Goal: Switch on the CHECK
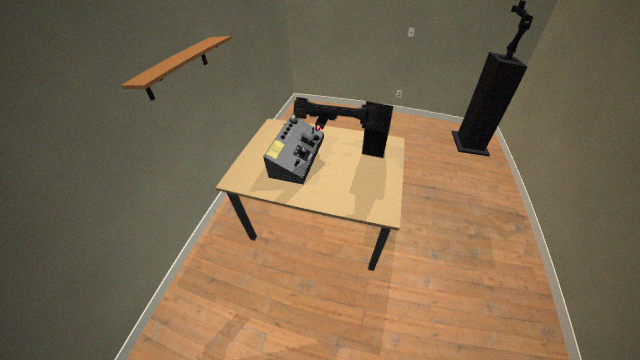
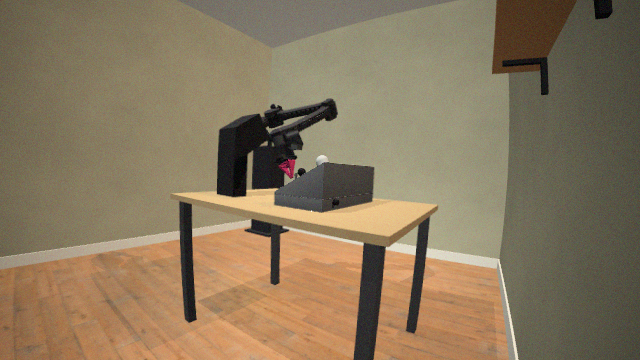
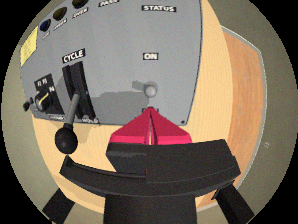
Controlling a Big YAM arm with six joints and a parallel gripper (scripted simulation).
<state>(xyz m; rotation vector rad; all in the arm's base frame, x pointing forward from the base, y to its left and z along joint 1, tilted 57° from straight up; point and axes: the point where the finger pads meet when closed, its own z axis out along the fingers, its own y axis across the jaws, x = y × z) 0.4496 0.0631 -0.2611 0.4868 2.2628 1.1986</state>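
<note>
My gripper is now 10 mm short of the lever and 120 mm to the right of it. The rest, counted from my hand: grey console 70 mm ahead, 180 mm to the left, 30 mm below; then rotary selector 40 mm ahead, 230 mm to the left, 10 mm below.
</note>
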